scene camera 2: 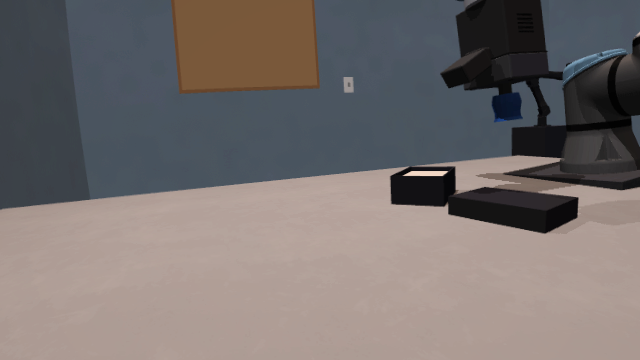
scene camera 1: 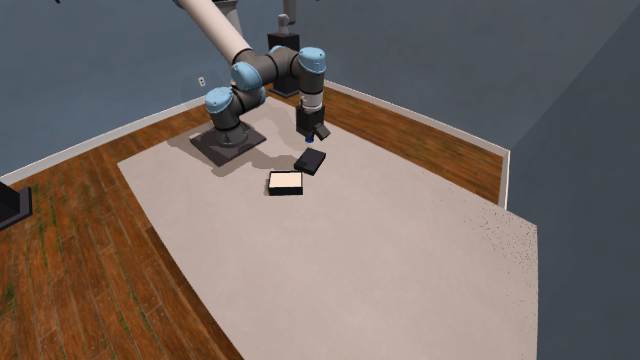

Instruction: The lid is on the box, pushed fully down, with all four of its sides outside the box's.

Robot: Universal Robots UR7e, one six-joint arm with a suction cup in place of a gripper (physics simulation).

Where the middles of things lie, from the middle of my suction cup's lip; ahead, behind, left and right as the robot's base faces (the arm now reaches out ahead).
Labels:
I see my suction cup 130 mm above the black lid [scene camera 2: 538, 212] and 10 mm to the right of it. From my suction cup the other things lie so: black box [scene camera 2: 423, 186] 160 mm to the right, 120 mm below, 20 mm ahead.

